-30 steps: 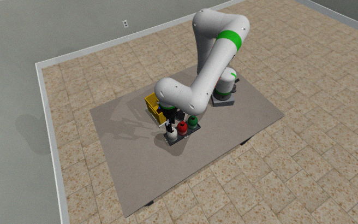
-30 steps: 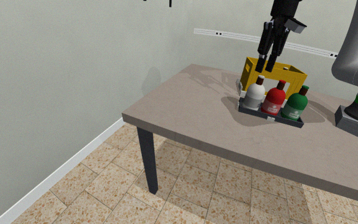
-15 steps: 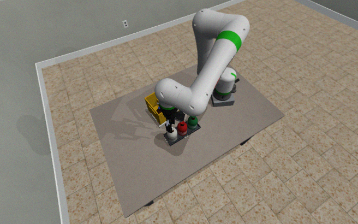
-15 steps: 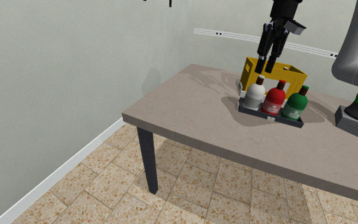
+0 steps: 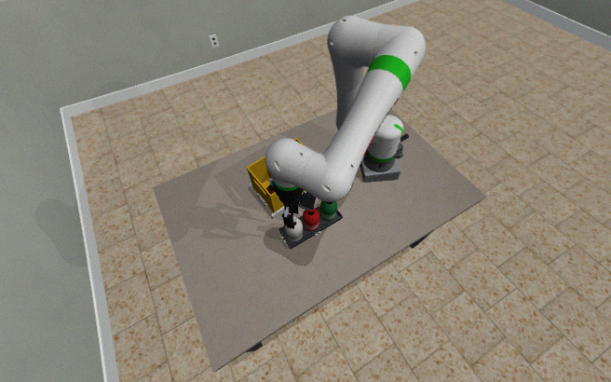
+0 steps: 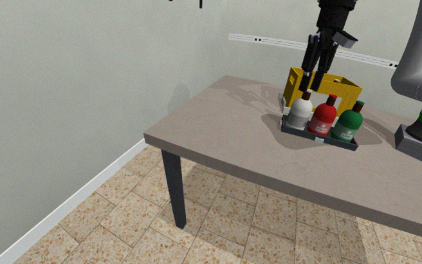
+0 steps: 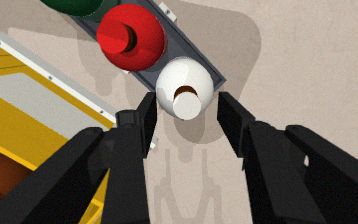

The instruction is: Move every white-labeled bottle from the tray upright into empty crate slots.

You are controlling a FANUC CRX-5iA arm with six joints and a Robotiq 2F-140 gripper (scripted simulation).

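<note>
My hand is 10 cm above the white bottle. Also, from my hand: green bottle (18 cm behind, 10 cm below); dark tray (17 cm below, 9 cm behind); red bottle (10 cm below, 9 cm behind).
</note>
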